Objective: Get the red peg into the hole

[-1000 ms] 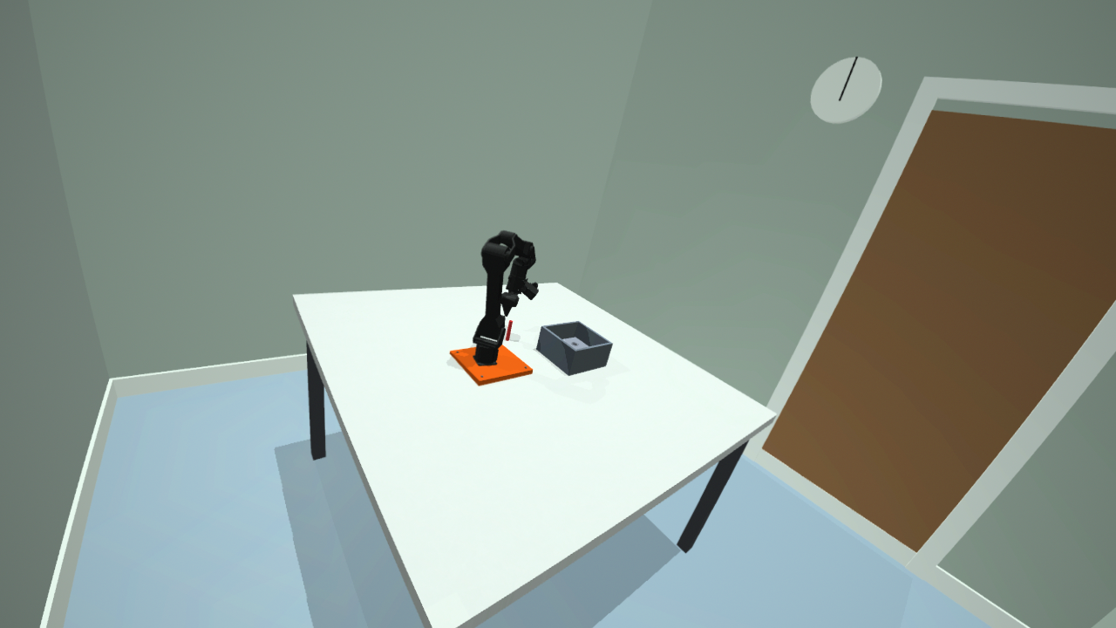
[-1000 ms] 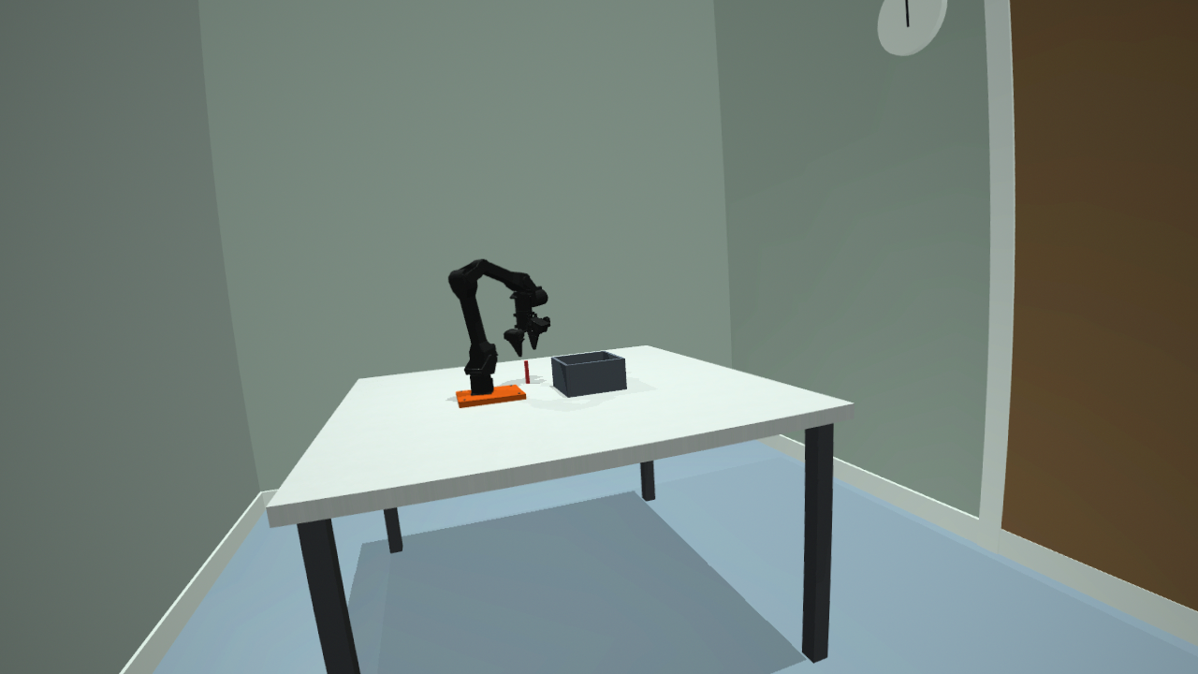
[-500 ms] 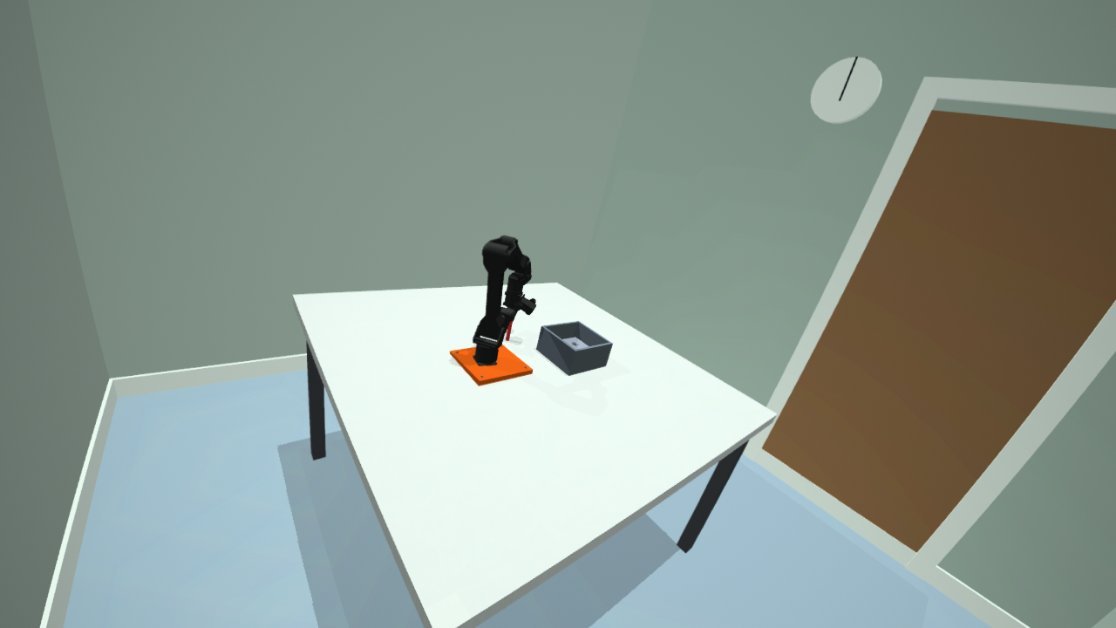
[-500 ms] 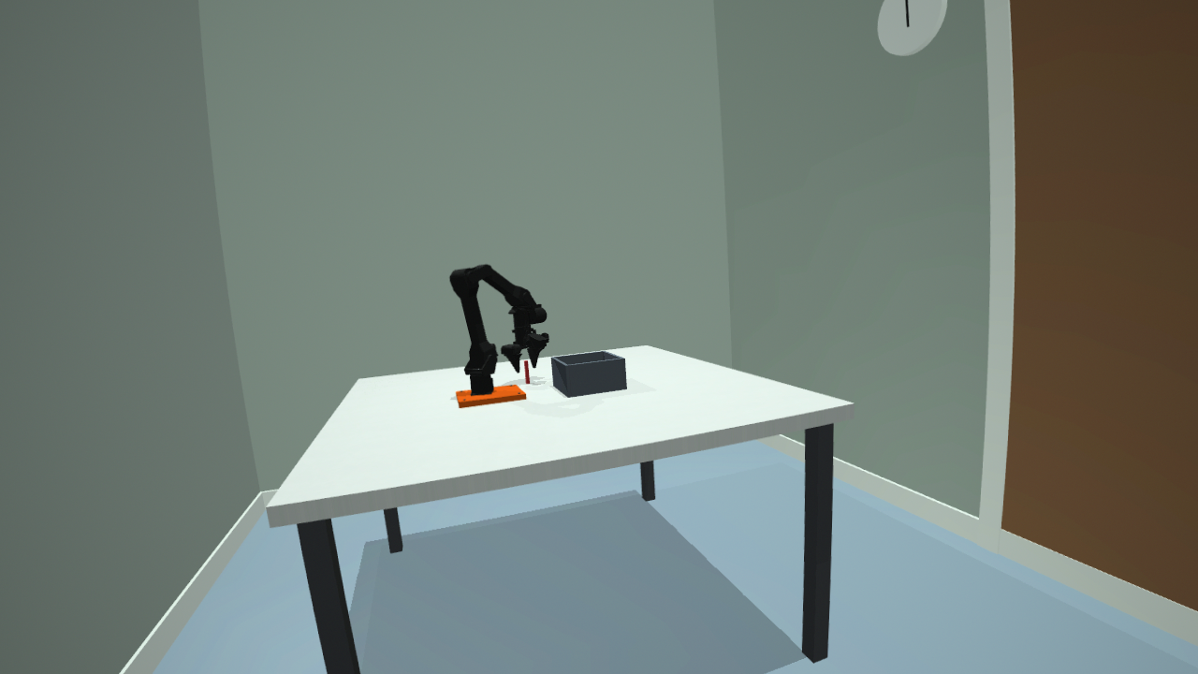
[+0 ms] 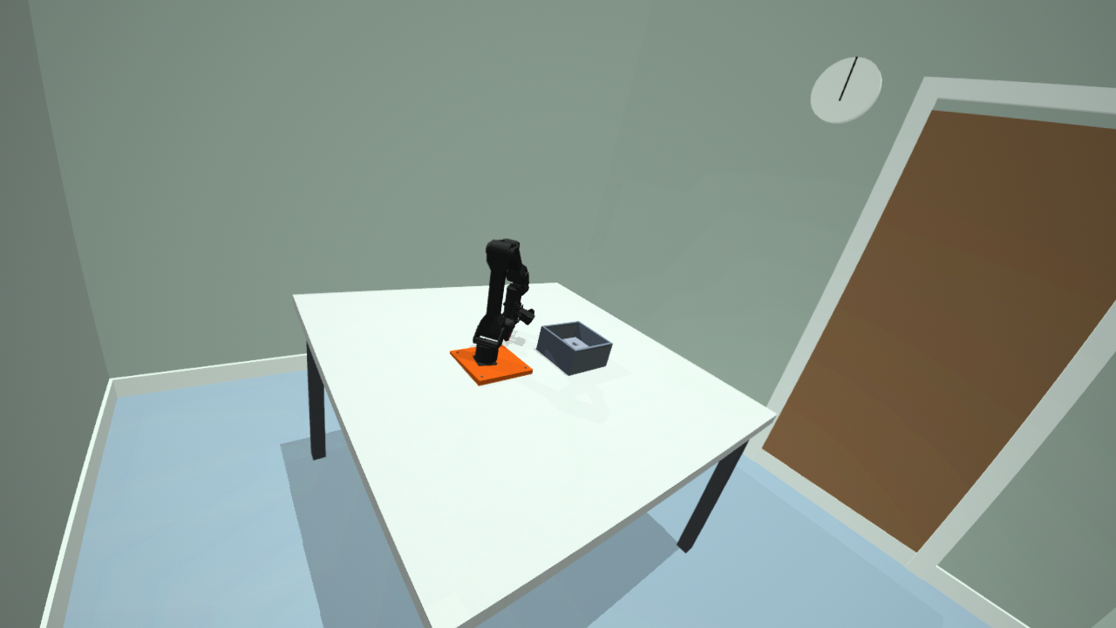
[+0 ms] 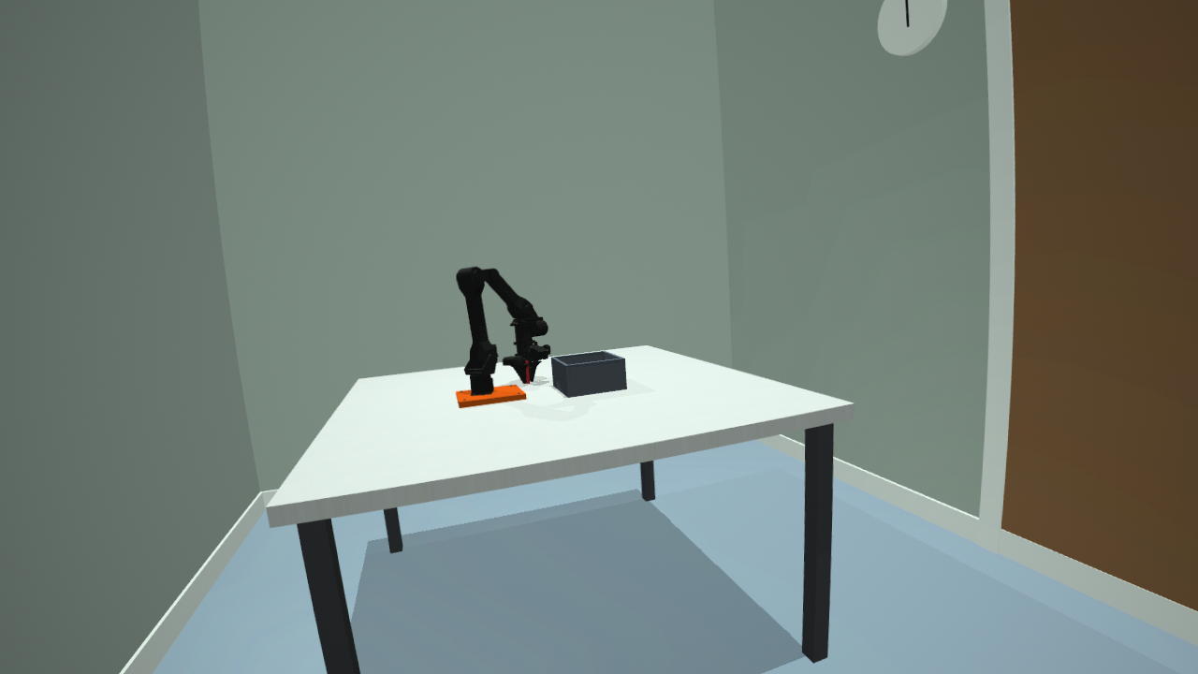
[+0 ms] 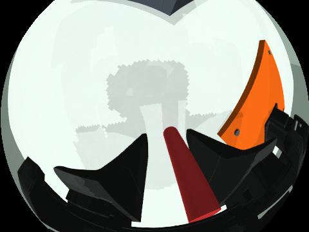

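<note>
My gripper tip is 200 mm short of the plate, 150 mm to the left of it and 40 mm below it. The rest, counted from my gripper tip: dark grey box 200 mm ahead, 150 mm to the right, 20 mm above; red peg 40 mm above.
</note>
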